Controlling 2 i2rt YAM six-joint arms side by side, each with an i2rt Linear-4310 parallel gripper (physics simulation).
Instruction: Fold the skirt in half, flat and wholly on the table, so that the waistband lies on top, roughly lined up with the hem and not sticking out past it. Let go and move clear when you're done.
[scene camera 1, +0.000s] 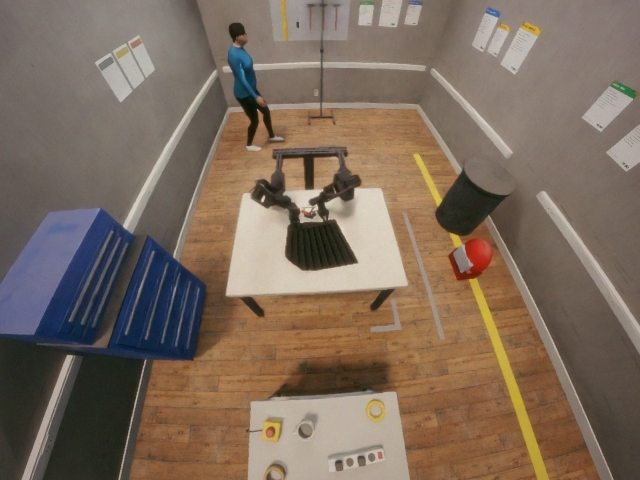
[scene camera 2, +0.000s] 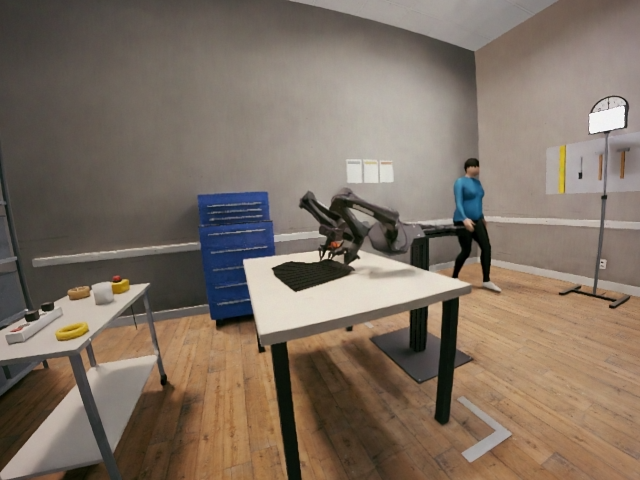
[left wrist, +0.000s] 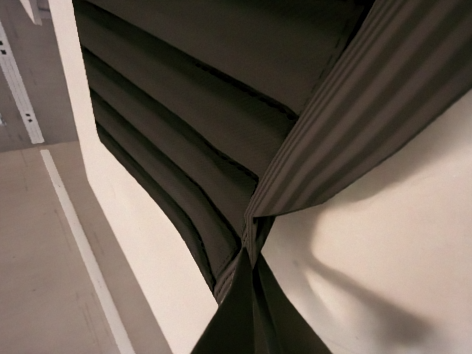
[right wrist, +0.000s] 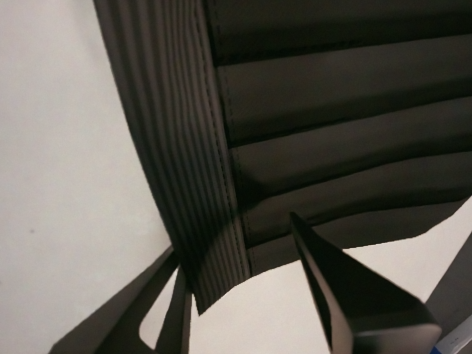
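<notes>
The black pleated skirt (scene camera 1: 320, 246) (scene camera 2: 310, 274) (left wrist: 170, 90) (right wrist: 350, 115) lies spread on the white table (scene camera 1: 372, 273) (scene camera 2: 330, 310), its hem towards the bottom of the picture in scene camera 1. Its ribbed waistband (left wrist: 370, 100) (right wrist: 175, 135) faces the arms. My left gripper (left wrist: 248, 256) (scene camera 1: 325, 219) is shut on the waistband's corner, and the ribbed cloth is bunched at the fingertips. My right gripper (right wrist: 238, 230) (scene camera 1: 294, 222) is open, its fingers on either side of the waistband's other corner; the left-hand finger in that view is against the band's edge.
Both arms reach from the black stand (scene camera 1: 309, 173) behind the table. A blue drawer cabinet (scene camera 1: 160, 299) (scene camera 2: 237, 273), a dark bin (scene camera 1: 467, 201) and a person (scene camera 1: 242, 72) (scene camera 2: 469, 198) are away from the table. A second table (scene camera 1: 336, 428) holds tape, a power strip and a stop button.
</notes>
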